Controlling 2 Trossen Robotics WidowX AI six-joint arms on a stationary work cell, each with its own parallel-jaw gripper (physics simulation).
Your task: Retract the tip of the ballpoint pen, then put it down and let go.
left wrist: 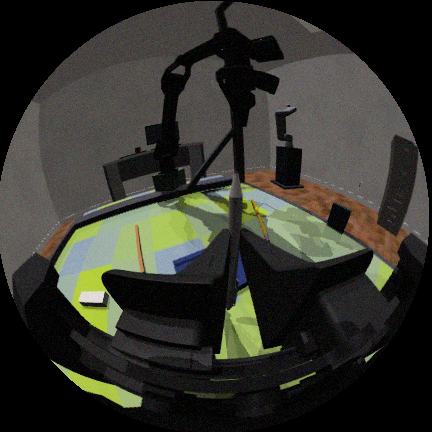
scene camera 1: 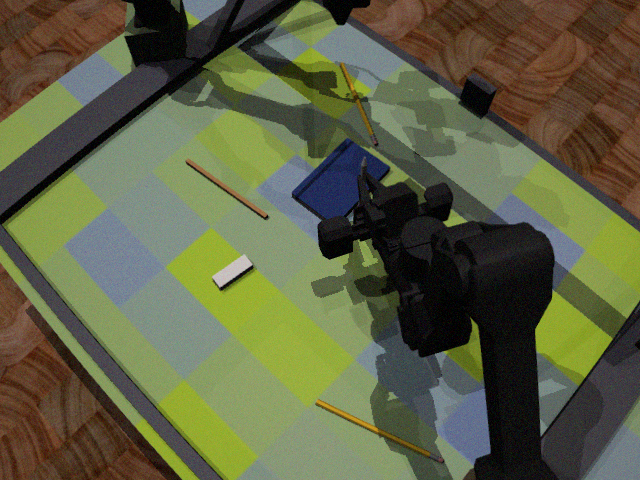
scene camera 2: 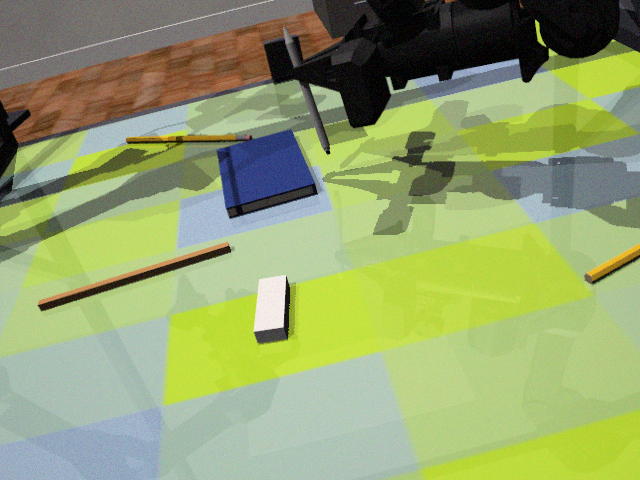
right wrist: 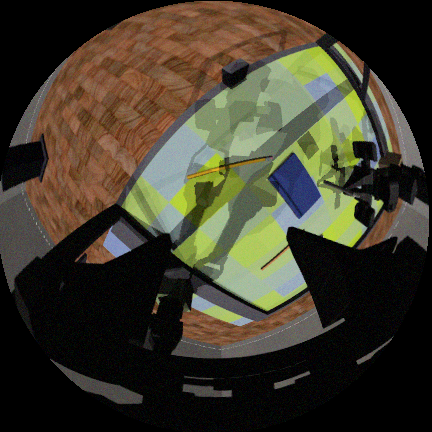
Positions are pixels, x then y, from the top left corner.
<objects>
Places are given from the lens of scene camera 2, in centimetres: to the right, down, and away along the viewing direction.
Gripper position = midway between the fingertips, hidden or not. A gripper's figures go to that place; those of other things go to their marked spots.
my left gripper (scene camera 2: 295, 72): -2, -16, 57
ballpoint pen (scene camera 2: 305, 87): -1, -15, 57
brown stick (scene camera 2: 220, 249): -9, 1, 54
blue notebook (scene camera 2: 271, 170): -5, -7, 63
eraser (scene camera 2: 271, 319): -4, 6, 44
The marked spots on the eraser and the blue notebook are 23 cm apart.
</objects>
